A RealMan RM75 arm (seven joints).
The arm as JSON. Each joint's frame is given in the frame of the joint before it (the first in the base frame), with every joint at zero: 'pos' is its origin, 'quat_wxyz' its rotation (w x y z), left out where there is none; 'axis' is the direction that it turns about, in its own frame. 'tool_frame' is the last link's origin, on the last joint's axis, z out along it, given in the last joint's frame.
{
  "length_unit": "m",
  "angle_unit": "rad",
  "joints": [
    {
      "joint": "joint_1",
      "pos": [
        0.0,
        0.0,
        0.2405
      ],
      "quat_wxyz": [
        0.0,
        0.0,
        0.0,
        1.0
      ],
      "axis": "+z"
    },
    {
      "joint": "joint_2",
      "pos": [
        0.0,
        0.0,
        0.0
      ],
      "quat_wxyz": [
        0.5,
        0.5,
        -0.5,
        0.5
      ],
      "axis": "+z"
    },
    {
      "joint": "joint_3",
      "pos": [
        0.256,
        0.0,
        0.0
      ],
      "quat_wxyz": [
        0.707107,
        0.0,
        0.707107,
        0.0
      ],
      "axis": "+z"
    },
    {
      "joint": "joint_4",
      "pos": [
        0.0,
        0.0,
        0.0
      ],
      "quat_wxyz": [
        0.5,
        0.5,
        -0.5,
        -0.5
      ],
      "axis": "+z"
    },
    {
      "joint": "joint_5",
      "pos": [
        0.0,
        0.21,
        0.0
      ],
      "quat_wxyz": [
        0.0,
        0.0,
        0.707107,
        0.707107
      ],
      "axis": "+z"
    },
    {
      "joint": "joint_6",
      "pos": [
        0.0,
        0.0,
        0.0
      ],
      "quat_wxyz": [
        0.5,
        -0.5,
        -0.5,
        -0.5
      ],
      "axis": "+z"
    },
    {
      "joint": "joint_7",
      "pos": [
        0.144,
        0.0,
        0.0
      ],
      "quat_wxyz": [
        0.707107,
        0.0,
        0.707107,
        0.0
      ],
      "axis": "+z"
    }
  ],
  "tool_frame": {
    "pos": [
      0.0,
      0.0,
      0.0
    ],
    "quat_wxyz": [
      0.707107,
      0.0,
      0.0,
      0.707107
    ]
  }
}
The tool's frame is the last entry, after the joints.
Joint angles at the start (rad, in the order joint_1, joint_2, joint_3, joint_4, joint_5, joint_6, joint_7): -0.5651, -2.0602, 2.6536, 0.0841, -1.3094, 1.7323, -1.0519
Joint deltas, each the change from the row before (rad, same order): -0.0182, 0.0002, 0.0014, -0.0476, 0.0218, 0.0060, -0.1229; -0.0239, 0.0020, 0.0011, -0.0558, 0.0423, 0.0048, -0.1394; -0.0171, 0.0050, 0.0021, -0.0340, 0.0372, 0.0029, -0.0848; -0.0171, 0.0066, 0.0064, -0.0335, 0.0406, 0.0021, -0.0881; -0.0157, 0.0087, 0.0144, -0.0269, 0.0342, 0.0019, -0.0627; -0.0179, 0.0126, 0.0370, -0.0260, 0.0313, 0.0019, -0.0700; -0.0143, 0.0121, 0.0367, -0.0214, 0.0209, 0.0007, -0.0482; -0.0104, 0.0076, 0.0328, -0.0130, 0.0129, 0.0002, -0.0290; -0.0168, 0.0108, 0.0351, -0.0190, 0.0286, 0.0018, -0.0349; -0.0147, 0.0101, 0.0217, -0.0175, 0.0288, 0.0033, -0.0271; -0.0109, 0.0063, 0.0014, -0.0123, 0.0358, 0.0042, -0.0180; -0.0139, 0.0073, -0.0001, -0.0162, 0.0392, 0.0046, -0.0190; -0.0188, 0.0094, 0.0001, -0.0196, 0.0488, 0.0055, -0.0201; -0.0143, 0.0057, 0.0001, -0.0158, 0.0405, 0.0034, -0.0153; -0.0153, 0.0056, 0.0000, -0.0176, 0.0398, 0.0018, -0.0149; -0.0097, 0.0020, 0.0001, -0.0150, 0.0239, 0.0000, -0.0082
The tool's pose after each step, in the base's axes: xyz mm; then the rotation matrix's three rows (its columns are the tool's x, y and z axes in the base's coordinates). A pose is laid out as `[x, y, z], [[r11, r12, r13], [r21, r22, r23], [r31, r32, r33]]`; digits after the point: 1 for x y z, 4 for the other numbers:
[-255.1, 338.7, 53.6], [[-0.2390, 0.7787, 0.5801], [-0.1485, -0.6197, 0.7707], [0.9596, 0.0980, 0.2637]]
[-251.8, 343.5, 56.3], [[-0.2794, 0.7361, 0.6166], [-0.0430, -0.6511, 0.7578], [0.9592, 0.1853, 0.2136]]
[-248.8, 347.1, 57.8], [[-0.2906, 0.7078, 0.6438], [0.0326, -0.6652, 0.7460], [0.9563, 0.2377, 0.1702]]
[-245.8, 350.7, 59.0], [[-0.2952, 0.6808, 0.6704], [0.1166, -0.6707, 0.7325], [0.9483, 0.2944, 0.1186]]
[-242.6, 354.1, 60.0], [[-0.2816, 0.6624, 0.6942], [0.1855, -0.6722, 0.7167], [0.9414, 0.3306, 0.0665]]
[-238.1, 358.0, 60.2], [[-0.2550, 0.6430, 0.7222], [0.2717, -0.6692, 0.6917], [0.9280, 0.3726, -0.0040]]
[-234.9, 361.3, 61.2], [[-0.2222, 0.6345, 0.7403], [0.3336, -0.6640, 0.6692], [0.9162, 0.3956, -0.0641]]
[-232.0, 363.4, 60.7], [[-0.1932, 0.6299, 0.7523], [0.3775, -0.6600, 0.6495], [0.9056, 0.4095, -0.1103]]
[-227.6, 366.5, 60.1], [[-0.1468, 0.6263, 0.7656], [0.4329, -0.6553, 0.6190], [0.8894, 0.4223, -0.1749]]
[-224.4, 369.1, 60.8], [[-0.1062, 0.6260, 0.7726], [0.4726, -0.6518, 0.5932], [0.8749, 0.4281, -0.2266]]
[-222.4, 370.4, 60.6], [[-0.0772, 0.6271, 0.7751], [0.5012, -0.6476, 0.5739], [0.8619, 0.4328, -0.2643]]
[-220.1, 372.4, 61.2], [[-0.0438, 0.6301, 0.7753], [0.5285, -0.6440, 0.5532], [0.8478, 0.4340, -0.3047]]
[-217.0, 375.1, 62.1], [[0.0001, 0.6347, 0.7728], [0.5587, -0.6409, 0.5263], [0.8293, 0.4317, -0.3547]]
[-214.9, 376.9, 62.0], [[0.0343, 0.6407, 0.7670], [0.5828, -0.6363, 0.5054], [0.8119, 0.4297, -0.3952]]
[-213.0, 379.0, 62.2], [[0.0684, 0.6491, 0.7577], [0.6040, -0.6314, 0.4864], [0.7941, 0.4243, -0.4352]]
[-212.2, 380.5, 62.6], [[0.0901, 0.6567, 0.7488], [0.6142, -0.6285, 0.4773], [0.7840, 0.4169, -0.4599]]

